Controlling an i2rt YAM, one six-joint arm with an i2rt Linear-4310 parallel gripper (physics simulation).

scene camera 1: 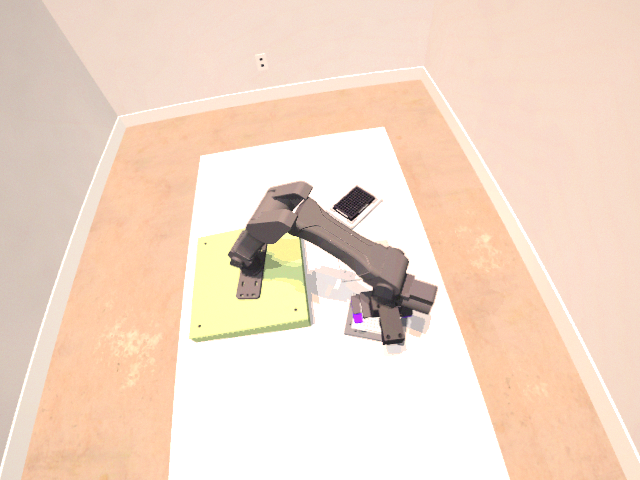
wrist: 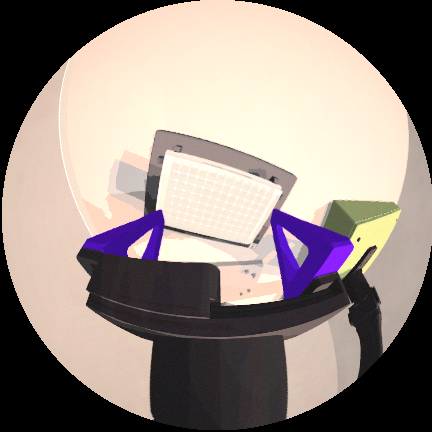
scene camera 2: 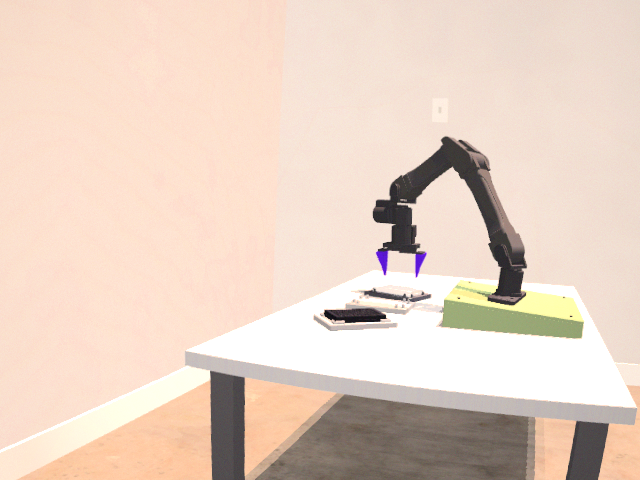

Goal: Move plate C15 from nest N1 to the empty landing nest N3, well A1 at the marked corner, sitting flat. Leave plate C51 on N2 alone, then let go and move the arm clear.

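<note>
A white well plate (scene camera 1: 368, 324) (scene camera 2: 398, 290) (wrist: 217, 200) sits on a dark grey nest (scene camera 1: 349, 330) (scene camera 2: 423, 296) (wrist: 225, 152). A black well plate (scene camera 1: 354, 202) (scene camera 2: 355, 314) sits on a white nest (scene camera 1: 353, 224) (scene camera 2: 361, 326). Between them is an empty pale nest (scene camera 2: 379, 305) (wrist: 232, 277), largely hidden by the arm in scene camera 1. Plate and nest labels are not readable. My gripper (scene camera 1: 382, 316) (scene camera 2: 400, 275) (wrist: 217, 214) is open and empty, pointing down. Its purple fingertips are a little above the white plate, spread toward its two sides in the wrist view.
The yellow-green base block (scene camera 1: 222, 310) (scene camera 2: 516, 322) (wrist: 372, 235) carries the arm's foot beside the nests. The arm reaches over the white table (scene camera 1: 310, 403) (scene camera 2: 310, 356). The black plate's nest stands nearer scene camera 2 than the other nests.
</note>
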